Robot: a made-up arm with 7 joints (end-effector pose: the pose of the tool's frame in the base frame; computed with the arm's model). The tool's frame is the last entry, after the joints.
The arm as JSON. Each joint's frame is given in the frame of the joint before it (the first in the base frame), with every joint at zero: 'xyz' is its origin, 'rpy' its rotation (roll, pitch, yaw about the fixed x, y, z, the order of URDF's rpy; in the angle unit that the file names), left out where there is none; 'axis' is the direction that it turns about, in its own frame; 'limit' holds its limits. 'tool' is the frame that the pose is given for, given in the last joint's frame.
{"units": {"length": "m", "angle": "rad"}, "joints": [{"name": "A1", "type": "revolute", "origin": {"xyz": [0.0, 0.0, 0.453]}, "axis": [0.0, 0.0, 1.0], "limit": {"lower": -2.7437, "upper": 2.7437}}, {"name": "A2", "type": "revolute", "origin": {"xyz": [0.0, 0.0, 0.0]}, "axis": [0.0, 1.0, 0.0], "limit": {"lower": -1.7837, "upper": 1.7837}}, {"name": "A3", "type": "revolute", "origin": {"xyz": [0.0, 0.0, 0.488]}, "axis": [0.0, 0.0, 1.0], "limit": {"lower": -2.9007, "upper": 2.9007}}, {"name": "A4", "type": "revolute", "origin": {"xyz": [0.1, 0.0, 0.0]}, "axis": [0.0, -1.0, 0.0], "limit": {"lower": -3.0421, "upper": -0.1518}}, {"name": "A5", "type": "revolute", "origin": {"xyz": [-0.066, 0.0, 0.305]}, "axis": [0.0, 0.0, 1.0], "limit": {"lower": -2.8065, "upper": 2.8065}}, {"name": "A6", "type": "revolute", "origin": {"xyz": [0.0, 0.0, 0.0]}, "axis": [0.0, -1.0, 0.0], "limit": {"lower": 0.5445, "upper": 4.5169}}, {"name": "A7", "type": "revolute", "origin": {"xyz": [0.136, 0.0, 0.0]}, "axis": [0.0, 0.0, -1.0], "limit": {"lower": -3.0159, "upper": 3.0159}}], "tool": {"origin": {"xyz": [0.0, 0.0, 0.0], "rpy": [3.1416, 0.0, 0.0]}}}
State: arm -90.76 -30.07 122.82 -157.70 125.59 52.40 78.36
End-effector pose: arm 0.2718 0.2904 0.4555 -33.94 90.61 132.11
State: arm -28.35 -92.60 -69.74 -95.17 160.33 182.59 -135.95
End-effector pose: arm -0.5370 -0.1462 0.5276 39.62 94.39 -144.92
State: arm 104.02 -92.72 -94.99 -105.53 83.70 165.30 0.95
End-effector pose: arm 0.5355 -0.3466 0.2614 -21.97 77.05 24.16
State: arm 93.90 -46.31 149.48 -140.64 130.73 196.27 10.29
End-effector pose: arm -0.1927 -0.3254 0.5170 -84.09 -116.64 -4.17
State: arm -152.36 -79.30 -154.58 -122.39 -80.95 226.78 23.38
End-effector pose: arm 0.3270 0.4186 0.2932 -80.68 -72.28 -1.50
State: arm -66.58 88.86 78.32 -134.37 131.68 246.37 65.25
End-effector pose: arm 0.3698 -0.2592 0.3702 -14.05 -136.25 -39.56
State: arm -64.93 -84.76 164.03 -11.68 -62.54 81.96 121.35
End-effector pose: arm -0.3494 0.8716 0.4153 -122.58 11.99 -97.46
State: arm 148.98 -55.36 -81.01 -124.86 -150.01 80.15 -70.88
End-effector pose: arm 0.4441 0.3223 0.6840 9.73 83.81 0.93
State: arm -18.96 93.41 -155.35 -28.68 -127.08 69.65 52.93
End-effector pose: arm 0.8548 -0.3565 0.6182 -96.87 45.64 12.90
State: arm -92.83 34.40 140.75 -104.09 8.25 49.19 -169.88
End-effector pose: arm 0.3055 0.0974 0.9752 62.70 -128.16 -13.09
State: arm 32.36 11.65 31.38 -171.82 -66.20 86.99 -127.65
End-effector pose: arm 0.1124 0.2035 0.4729 83.48 -97.26 124.21
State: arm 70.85 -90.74 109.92 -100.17 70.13 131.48 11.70
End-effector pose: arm -0.6542 -0.3127 0.3497 -39.97 -153.35 -34.32
